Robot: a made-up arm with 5 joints. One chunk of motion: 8 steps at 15 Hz.
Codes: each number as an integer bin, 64 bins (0 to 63) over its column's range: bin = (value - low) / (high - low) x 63, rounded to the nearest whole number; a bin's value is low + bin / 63 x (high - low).
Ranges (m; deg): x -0.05..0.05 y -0.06..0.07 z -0.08..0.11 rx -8..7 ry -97..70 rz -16..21
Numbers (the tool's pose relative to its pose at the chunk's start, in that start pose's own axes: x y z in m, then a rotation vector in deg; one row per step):
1: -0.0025 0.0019 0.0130 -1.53 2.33 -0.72
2: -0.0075 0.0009 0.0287 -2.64 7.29 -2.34
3: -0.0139 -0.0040 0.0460 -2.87 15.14 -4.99
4: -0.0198 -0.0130 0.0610 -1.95 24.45 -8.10
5: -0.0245 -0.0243 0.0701 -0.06 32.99 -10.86
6: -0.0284 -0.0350 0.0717 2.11 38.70 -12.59
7: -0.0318 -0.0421 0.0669 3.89 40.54 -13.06
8: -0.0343 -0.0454 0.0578 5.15 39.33 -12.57
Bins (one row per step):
1: 30 30 31 27 37 26
2: 27 30 36 23 39 23
3: 23 27 42 22 42 19
4: 19 23 47 25 46 13
5: 16 17 50 33 49 9
6: 14 12 50 42 51 6
7: 11 9 49 50 52 5
8: 10 7 46 55 51 6

